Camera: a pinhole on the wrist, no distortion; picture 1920 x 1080 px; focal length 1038.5 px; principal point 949.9 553.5 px. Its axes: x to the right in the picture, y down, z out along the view. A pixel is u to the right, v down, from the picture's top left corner.
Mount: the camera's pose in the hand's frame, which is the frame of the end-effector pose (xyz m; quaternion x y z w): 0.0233 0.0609 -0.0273 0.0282 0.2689 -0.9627 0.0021
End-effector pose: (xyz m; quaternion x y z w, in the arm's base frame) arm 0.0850 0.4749 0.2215 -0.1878 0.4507 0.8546 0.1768
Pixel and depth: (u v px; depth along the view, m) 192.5 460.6 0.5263
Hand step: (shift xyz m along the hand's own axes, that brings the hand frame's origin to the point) 0.3776 -0.1757 0.4677
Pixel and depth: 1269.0 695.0 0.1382
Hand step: -0.0261 -0.0263 0.0786
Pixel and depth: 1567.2 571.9 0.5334
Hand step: -0.3214 -0.2199 0.4056
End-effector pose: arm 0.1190 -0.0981 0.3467 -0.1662 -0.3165 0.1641 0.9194
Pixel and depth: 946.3 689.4 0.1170
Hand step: 0.0178 -0.0128 0.0647
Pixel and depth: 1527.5 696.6 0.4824
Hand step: -0.2689 -0.2428 0.3353
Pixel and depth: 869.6 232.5 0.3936
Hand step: 0.0304 -0.0392 0.3734
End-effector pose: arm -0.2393 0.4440 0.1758 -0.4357 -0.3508 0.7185 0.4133
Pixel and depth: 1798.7 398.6 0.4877
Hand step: -0.4020 -0.1250 0.4047
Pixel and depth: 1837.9 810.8 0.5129
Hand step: -0.4394 -0.3086 0.3205
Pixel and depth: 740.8 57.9 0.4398
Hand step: 0.0843 0.0117 0.4618
